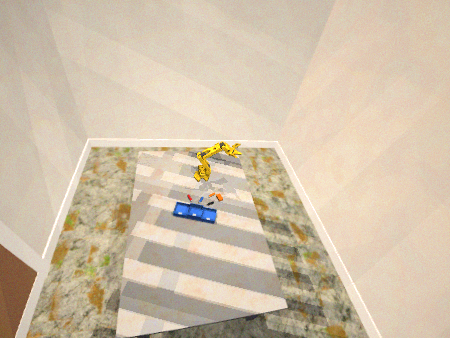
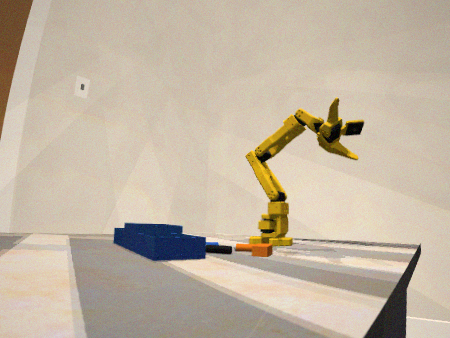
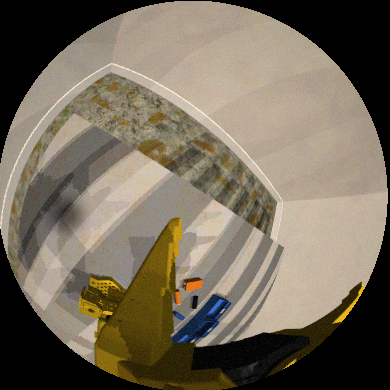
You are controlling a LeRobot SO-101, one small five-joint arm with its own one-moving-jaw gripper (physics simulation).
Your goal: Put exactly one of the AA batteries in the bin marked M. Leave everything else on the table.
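Places are measured from the arm's base along level axes (x ahead, y left, z up), in millimetres.
Pixels of known places: hand at its tool point: (image 1: 236, 157) (image 2: 356, 157) (image 3: 180, 225); arm's base at its link origin: (image 1: 202, 178) (image 3: 113, 296).
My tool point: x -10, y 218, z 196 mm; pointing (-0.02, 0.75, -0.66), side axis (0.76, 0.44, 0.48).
For each thing: its top centre in the pictures, then the offset to it from my tool point. Level surfaces: height alone.
- blue three-compartment bin block at its top centre: (image 2: 152, 224) (image 3: 204, 329) (image 1: 195, 209) dz -149, dx +295, dy -292 mm
- orange block at its top centre: (image 2: 262, 244) (image 3: 193, 285) (image 1: 219, 196) dz -178, dx +185, dy -123 mm
- striped table at its surface level: dz -195 mm
Small battery-like cylinders lie on the table near the bins: a red one (image 1: 189, 198), a blue one (image 1: 201, 199) (image 2: 212, 243) (image 3: 178, 315), an orange one (image 1: 212, 194) (image 2: 243, 247) (image 3: 177, 296) and a black one (image 1: 210, 203) (image 2: 219, 249) (image 3: 195, 302). They are too small to tell which are AA. A blue three-compartment bin block (image 1: 216, 215) (image 2: 180, 247) (image 3: 207, 314) stands beside them. Its white labels are too small to read, so the M bin cannot be told. My gripper (image 1: 239, 149) (image 2: 347, 129) (image 3: 269, 251) is wide open and empty, high above the table, beyond the arm's base from the bins.
An orange block (image 1: 219, 197) (image 2: 262, 250) (image 3: 193, 284) lies beside the orange cylinder. The yellow arm base (image 1: 202, 175) (image 2: 278, 225) (image 3: 95, 303) stands behind the small things. The striped table (image 1: 200, 285) has its right edge past the orange block.
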